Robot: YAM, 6 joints.
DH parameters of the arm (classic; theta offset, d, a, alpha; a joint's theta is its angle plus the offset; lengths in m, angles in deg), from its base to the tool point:
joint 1: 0 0.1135 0.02 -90
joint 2: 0 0 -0.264 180
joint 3: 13.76 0 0.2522 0
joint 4: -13.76 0 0.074 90
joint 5: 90 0 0 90
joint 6: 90 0.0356 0 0
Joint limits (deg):
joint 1: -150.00..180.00
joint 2: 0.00..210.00
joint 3: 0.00..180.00
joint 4: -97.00..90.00
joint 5: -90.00..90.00
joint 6: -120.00..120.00
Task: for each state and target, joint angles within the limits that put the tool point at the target. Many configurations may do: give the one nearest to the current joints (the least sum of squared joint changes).
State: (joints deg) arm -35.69 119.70 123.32 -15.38 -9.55 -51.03
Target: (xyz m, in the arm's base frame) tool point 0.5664 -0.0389 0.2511
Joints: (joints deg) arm -4.60 137.92 125.27 -11.29 -10.84 -51.03
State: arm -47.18 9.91 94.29 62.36 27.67 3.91
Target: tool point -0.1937 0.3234 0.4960
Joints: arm -61.33 17.33 106.26 58.16 24.61 3.91
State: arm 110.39 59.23 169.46 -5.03 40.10 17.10
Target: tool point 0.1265 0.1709 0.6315
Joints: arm 60.70 84.31 130.32 -23.46 48.57 17.10
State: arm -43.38 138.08 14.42 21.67 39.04 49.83
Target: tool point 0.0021 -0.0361 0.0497
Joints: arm -28.71 117.11 3.28 -32.94 59.43 49.83
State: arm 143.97 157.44 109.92 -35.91 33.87 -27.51
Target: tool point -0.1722 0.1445 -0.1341
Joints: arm 144.90 166.84 70.70 -50.14 32.63 -27.51
